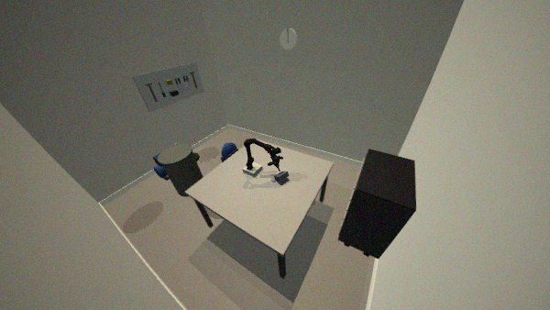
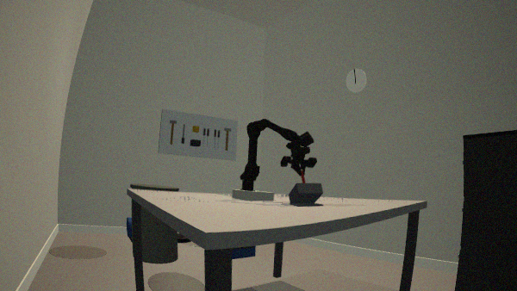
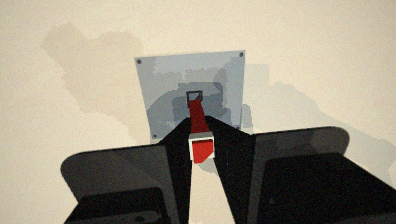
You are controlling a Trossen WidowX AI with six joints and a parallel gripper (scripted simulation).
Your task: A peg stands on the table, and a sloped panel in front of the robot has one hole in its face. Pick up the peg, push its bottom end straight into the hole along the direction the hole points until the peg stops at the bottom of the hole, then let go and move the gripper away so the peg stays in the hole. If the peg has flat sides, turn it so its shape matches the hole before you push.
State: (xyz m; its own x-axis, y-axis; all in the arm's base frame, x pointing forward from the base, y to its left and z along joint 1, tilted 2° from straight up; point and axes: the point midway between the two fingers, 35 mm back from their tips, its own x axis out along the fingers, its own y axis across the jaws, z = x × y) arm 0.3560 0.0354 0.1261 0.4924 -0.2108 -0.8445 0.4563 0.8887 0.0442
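Right now the dark sloped panel is 50 mm ahead of my gripper tip, 20 mm to the right of it and 90 mm below it. The rest, counted from my gripper tip: red peg 10 mm behind, 10 mm above.
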